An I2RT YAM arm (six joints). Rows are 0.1 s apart.
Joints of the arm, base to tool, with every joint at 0 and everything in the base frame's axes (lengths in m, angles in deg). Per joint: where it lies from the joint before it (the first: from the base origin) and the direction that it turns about. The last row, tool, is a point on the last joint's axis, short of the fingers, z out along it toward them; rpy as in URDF.
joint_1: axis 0 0 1 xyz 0.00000 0.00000 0.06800
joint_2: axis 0 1 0 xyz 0.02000 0.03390 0.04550
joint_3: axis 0 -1 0 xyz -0.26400 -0.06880 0.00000
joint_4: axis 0 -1 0 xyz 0.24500 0.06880 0.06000
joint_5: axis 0 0 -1 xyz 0.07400 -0.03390 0.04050
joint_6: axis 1 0 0 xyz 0.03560 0.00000 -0.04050
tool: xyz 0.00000 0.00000 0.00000 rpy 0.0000 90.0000 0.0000
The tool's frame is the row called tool.
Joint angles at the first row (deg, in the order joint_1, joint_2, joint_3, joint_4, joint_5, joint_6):
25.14, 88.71, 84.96, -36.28, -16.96, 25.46
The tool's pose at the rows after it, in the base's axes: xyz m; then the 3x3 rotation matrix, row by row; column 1 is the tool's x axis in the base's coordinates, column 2 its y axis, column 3 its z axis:
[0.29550 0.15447 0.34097], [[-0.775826 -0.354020 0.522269], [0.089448 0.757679 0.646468], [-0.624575 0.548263 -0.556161]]
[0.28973 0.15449 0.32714], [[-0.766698 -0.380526 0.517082], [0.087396 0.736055 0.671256], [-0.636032 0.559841 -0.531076]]
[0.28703 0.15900 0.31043], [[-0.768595 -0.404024 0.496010], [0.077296 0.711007 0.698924], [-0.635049 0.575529 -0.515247]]
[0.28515 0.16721 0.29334], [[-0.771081 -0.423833 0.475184], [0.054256 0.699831 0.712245], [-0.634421 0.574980 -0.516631]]
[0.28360 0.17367 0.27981], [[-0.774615 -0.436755 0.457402], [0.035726 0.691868 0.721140], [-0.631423 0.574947 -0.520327]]
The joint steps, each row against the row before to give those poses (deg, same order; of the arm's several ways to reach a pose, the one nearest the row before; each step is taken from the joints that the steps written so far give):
0.26, -3.82, -7.36, 6.97, -4.14, 0.85
0.30, -1.72, -5.25, 5.09, -1.27, 0.10
0.77, -0.22, -4.31, 4.83, -1.50, 0.35
1.40, 0.78, -3.15, 3.78, -0.18, -0.19
1.10, 0.85, -2.22, 2.76, -0.11, -0.12

